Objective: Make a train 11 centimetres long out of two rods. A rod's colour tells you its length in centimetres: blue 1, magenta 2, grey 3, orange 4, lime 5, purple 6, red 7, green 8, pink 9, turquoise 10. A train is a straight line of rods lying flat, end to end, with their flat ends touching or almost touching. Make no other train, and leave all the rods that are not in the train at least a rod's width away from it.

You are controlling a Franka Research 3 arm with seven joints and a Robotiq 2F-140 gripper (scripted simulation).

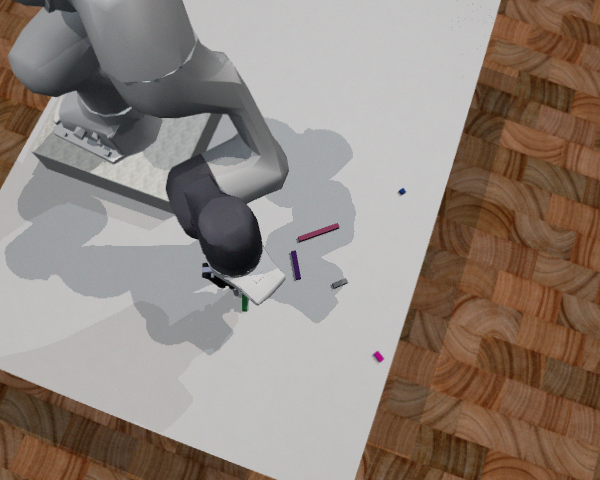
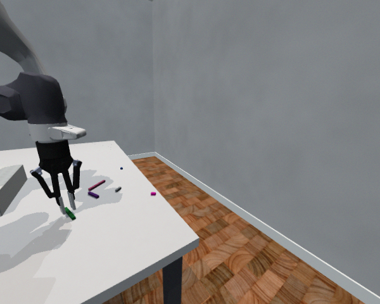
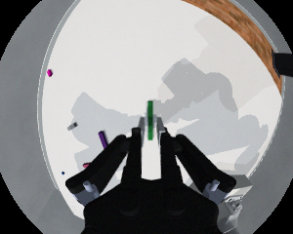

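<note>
My hand is 50 mm above the green rod. From my hand the other things lie so: grey rod: 180 mm ahead, 70 mm to the left, 50 mm below; pink rod: 160 mm to the left, 110 mm ahead, 50 mm below; purple rod: 90 mm ahead, 80 mm to the left, 50 mm below.
</note>
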